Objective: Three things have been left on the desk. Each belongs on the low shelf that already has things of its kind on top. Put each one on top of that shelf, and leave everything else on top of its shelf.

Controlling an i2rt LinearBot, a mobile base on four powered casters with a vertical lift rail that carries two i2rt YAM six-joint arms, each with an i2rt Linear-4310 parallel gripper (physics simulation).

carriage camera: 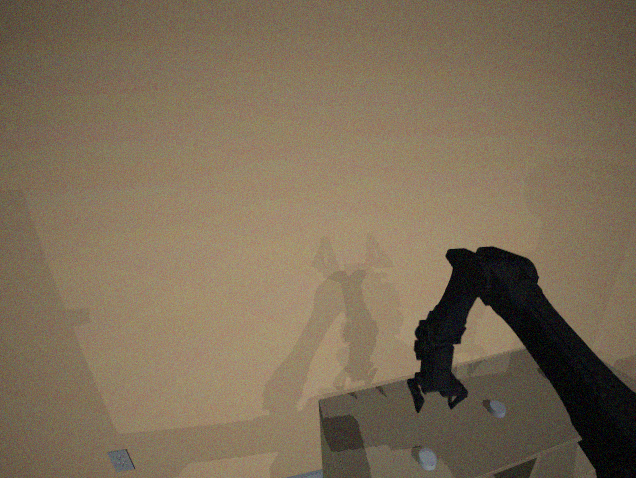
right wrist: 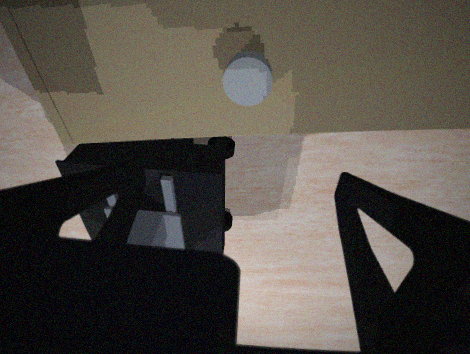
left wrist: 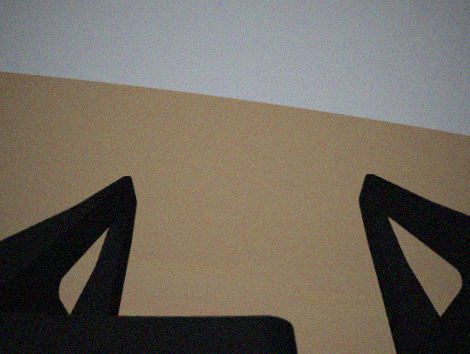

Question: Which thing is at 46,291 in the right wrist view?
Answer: The right gripper.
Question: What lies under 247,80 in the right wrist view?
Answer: A small white object.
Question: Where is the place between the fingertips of the left gripper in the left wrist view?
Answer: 249,188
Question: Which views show the right gripper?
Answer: The carriage camera view and the right wrist view only.
